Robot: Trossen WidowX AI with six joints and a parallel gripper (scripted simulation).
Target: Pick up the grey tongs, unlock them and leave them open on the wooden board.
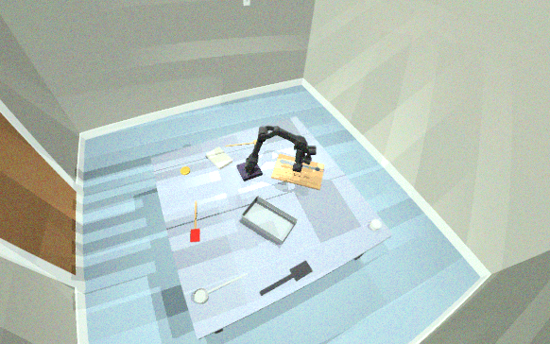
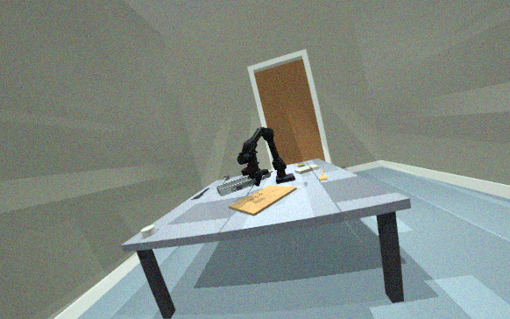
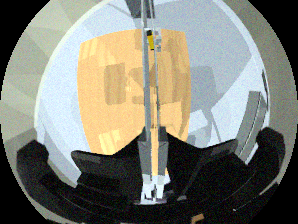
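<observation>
Now: the wooden board 20 mm behind my gripper tip, 30 mm to the left of it and 70 mm below it. Round my gripper tip: grey roasting tin 230 mm ahead, 360 mm to the right, 50 mm below; white block 400 mm behind, 440 mm to the right, 60 mm below; black spatula 590 mm ahead, 430 mm to the right, 70 mm below.
</observation>
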